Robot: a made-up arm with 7 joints. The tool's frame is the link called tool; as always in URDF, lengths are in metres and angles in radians.
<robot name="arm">
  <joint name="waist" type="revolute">
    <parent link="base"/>
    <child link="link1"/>
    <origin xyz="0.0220 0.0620 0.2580"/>
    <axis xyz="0 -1 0"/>
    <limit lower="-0.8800" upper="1.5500" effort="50" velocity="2.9"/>
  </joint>
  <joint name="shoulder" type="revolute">
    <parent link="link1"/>
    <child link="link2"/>
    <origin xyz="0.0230 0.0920 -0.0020"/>
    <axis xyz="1 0 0"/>
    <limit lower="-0.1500" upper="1.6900" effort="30" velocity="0.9"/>
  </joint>
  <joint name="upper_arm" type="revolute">
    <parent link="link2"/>
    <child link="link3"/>
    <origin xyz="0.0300 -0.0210 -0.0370"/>
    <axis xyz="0 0 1"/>
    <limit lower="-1.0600" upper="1.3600" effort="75" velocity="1.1"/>
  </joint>
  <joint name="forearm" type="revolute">
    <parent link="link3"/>
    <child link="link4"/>
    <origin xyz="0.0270 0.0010 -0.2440"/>
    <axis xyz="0 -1 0"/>
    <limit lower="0.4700" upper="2.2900" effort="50" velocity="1.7"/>
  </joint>
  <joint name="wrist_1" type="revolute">
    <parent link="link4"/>
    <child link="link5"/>
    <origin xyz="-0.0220 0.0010 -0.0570"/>
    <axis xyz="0 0 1"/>
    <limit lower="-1.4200" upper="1.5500" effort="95" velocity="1.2"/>
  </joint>
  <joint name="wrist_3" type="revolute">
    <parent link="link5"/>
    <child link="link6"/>
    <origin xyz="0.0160 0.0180 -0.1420"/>
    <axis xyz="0 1 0"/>
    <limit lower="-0.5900" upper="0.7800" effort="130" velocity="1.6"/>
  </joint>
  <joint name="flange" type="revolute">
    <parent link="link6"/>
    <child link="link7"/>
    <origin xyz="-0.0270 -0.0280 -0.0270"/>
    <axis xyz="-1 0 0"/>
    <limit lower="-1.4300" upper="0.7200" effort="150" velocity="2.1"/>
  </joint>
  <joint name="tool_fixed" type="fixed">
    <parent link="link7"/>
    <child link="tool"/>
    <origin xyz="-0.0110 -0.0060 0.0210" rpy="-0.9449 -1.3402 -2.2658"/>
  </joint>
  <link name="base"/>
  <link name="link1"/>
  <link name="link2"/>
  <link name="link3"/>
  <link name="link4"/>
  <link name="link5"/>
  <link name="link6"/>
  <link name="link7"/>
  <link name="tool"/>
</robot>
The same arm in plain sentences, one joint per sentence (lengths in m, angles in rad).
The arm has seven revolute joints in a row. What follows holds with every joint at zero, and every direction is one of the base frame's.
Joint 1 is mounted 0.022 m along +x and 0.062 m along +y and 0.258 m along +z from the base frame's origin and turns about -y, from -0.88 to 1.55 rad.
Joint 2 is mounted 0.023 m along +x and 0.092 m along +y and 0.002 m along -z from joint 1 and turns about +x, from -0.15 to 1.69 rad.
Joint 3 is mounted 0.03 m along +x and 0.021 m along -y and 0.037 m along -z from joint 2 and turns about +z, from -1.06 to 1.36 rad.
Joint 4 is mounted 0.027 m along +x and 0.001 m along +y and 0.244 m along -z from joint 3 and turns about -y, from 0.47 to 2.29 rad.
Joint 5 is mounted 0.022 m along -x and 0.001 m along +y and 0.057 m along -z from joint 4 and turns about +z, from -1.42 to 1.55 rad.
Joint 6 is mounted 0.016 m along +x and 0.018 m along +y and 0.142 m along -z from joint 5 and turns about +y, from -0.59 to 0.78 rad.
Joint 7 is mounted 0.027 m along -x and 0.028 m along -y and 0.027 m along -z from joint 6 and turns about -x, from -1.43 to 0.72 rad.
The tool frame, which is the frame that the pose is given for, is mounted 0.011 m along -x and 0.006 m along -y and 0.021 m along +z from joint 7; its axes are the base frame's turned by roll -0.9449, pitch -1.3402 and yaw -2.2658 rad (as in URDF: about the fixed x, then y, then z).

